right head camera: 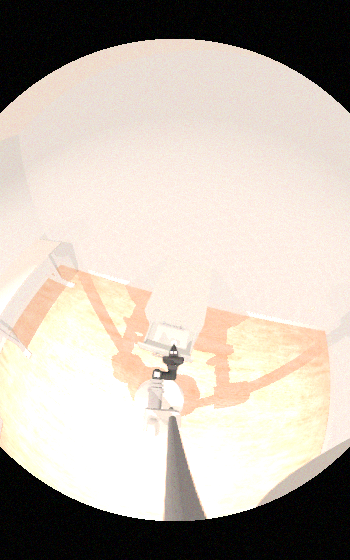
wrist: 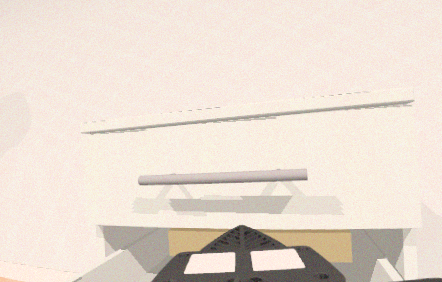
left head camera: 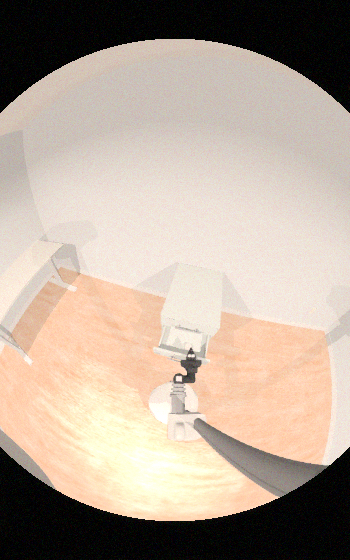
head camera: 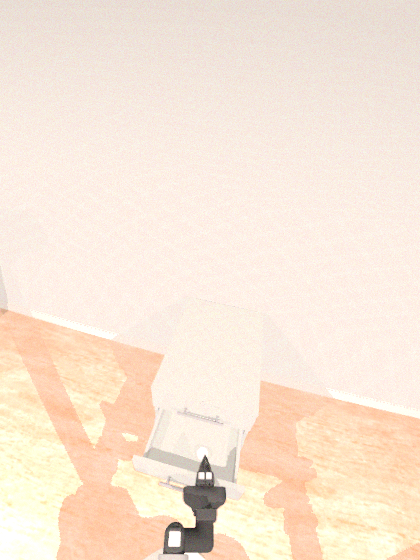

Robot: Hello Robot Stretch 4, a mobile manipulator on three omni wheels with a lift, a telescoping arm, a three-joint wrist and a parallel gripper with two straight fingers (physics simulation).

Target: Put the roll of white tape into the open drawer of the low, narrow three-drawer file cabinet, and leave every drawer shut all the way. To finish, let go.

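Places are measured from the robot's base along level axes (x back, y right, z up), in metres.
Pixels of known places: gripper, between the fingertips: (right head camera: 173, 343) (wrist: 242, 244) (left head camera: 190, 346) (head camera: 204, 455).
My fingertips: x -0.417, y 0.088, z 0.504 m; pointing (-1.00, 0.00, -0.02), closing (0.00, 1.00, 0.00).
Note:
Ahead of a thing's pixels: the offset from my fingertips to its top centre. "spot": to the spot under its first point. Level surfaces: height alone.
The pale low file cabinet (head camera: 212, 360) (left head camera: 195, 295) (right head camera: 180, 300) (wrist: 250, 150) stands against the wall. Its top drawer, with a bar handle @(spot: dx -0.144, dy -0.018, dz -0.010 m) (head camera: 200, 416) (wrist: 222, 177), looks shut. A drawer @(spot: dx +0.040, dy -0.130, dz -0.036 m) (head camera: 167, 470) (left head camera: 167, 351) (right head camera: 150, 346) below it is pulled out; which of the lower two I cannot tell. A small white round shape, likely the roll of white tape @(dx -0.044, dy +0.000, dz -0.117 m) (head camera: 202, 451) (left head camera: 188, 345), shows inside it, partly behind my fingertips. My gripper (head camera: 205, 457) (left head camera: 191, 350) (right head camera: 173, 346) (wrist: 242, 244) is shut and empty, its tips over the front part of the open drawer.
The wall (head camera: 210, 175) (left head camera: 175, 175) rises directly behind the cabinet. A white table @(dz +0.188 m) (left head camera: 30, 270) (right head camera: 30, 267) stands to the left, apart from the cabinet. A tan panel @(spot: dx -0.283, dy +0.134, dz -0.112 m) (wrist: 320, 245) shows inside the drawer opening in the wrist view. Shadows of the robot fall across the wooden floor.

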